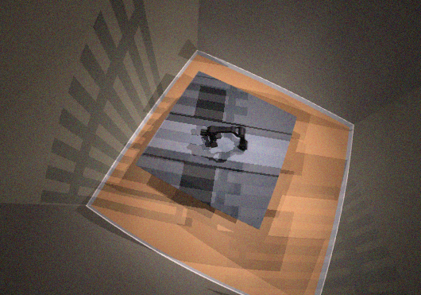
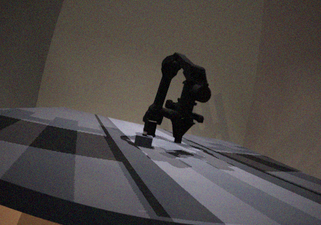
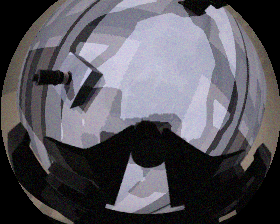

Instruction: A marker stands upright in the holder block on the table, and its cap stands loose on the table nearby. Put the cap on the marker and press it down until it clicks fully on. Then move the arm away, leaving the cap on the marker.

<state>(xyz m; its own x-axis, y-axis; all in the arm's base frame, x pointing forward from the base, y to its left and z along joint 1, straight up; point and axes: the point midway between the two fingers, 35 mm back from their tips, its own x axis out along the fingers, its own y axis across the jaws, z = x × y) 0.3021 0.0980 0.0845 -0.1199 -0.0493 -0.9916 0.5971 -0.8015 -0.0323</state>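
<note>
Right now my gripper tip is 20 mm short of the dark holder block, 120 mm to the left of it and 30 mm above it. The rest, counted from my gripper tip: cap 10 mm ahead, 10 mm above.
</note>
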